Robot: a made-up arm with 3 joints. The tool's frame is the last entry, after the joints. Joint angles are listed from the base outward.
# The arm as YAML. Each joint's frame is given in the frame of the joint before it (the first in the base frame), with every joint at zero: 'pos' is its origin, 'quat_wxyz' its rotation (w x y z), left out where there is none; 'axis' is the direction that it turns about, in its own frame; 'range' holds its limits. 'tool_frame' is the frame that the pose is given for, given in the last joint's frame.
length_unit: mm
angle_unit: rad
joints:
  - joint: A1
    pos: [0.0, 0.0, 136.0]
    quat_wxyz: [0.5, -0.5, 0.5, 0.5]
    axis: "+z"
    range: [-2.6, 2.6]
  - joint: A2
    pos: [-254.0, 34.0, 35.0]
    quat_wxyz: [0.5, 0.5, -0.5, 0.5]
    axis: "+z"
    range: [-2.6, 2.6]
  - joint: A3
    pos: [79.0, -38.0, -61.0]
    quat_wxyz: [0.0, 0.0, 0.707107, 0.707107]
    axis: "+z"
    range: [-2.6, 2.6]
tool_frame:
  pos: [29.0, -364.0, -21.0]
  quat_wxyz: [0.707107, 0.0, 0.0, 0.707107]
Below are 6 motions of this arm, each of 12 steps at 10 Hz.
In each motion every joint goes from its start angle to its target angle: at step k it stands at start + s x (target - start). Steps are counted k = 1, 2, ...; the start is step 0. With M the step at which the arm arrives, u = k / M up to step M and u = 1 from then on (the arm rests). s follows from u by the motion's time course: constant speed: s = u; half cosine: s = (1 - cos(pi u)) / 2; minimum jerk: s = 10 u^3 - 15 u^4 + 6 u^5.
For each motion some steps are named. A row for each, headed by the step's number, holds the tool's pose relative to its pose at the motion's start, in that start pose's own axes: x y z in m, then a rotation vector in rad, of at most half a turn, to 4 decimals.
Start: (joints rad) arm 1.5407 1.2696 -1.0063
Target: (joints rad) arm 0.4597 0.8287 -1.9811
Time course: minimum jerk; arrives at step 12
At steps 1, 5, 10, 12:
1: -0.0004 -0.0019 -0.0013 0.0002 -0.0028 0.0003
5: 0.0053 -0.1224 -0.0992 0.0691 -0.1917 0.0119
10: 0.1345 -0.2532 -0.2472 0.4603 -0.4172 0.0055
12: 0.1441 -0.2565 -0.2520 0.4909 -0.4207 0.0047

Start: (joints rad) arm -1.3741 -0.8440 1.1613
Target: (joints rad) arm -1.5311 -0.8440 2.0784
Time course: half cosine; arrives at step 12
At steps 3, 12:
3: 0.0060 -0.0384 -0.0026 -0.0144 -0.0051 0.1171
12: 0.1330 -0.2250 0.0080 -0.1070 0.0053 0.7989

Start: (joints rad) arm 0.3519 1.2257 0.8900
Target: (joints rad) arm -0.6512 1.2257 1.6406
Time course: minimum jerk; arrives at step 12
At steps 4, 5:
4: -0.0256 -0.0925 -0.0178 -0.0589 -0.0405 0.3556
5: -0.0222 -0.1501 -0.0247 -0.1012 -0.0622 0.5871

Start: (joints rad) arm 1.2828 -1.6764 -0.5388
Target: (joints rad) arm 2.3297 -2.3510 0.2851
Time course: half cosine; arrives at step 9
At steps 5, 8, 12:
5: 0.3658 -0.2735 -0.0462 -0.3232 -0.2989 1.0659
8: 0.6724 -0.2141 0.0150 -0.5813 -0.5605 1.6952
12: 0.6930 -0.2013 0.0226 -0.6042 -0.5844 1.7409

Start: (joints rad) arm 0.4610 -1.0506 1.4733
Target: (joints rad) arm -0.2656 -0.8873 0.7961
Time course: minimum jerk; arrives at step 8
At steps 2, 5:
2: 0.0059 0.0613 -0.0102 -0.0354 -0.0218 -0.1350
5: 0.1880 0.3612 -0.1238 -0.2395 -0.2118 -0.9277

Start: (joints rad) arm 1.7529 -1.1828 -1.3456
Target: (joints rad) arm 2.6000 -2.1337 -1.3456
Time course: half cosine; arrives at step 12
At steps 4, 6, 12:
4: 0.0603 -0.0474 -0.0812 -0.1079 -0.2183 0.2046
6: 0.1504 -0.0861 -0.1517 -0.1669 -0.4422 0.4227
12: 0.3855 -0.0758 -0.2554 -0.1243 -0.8863 0.8748

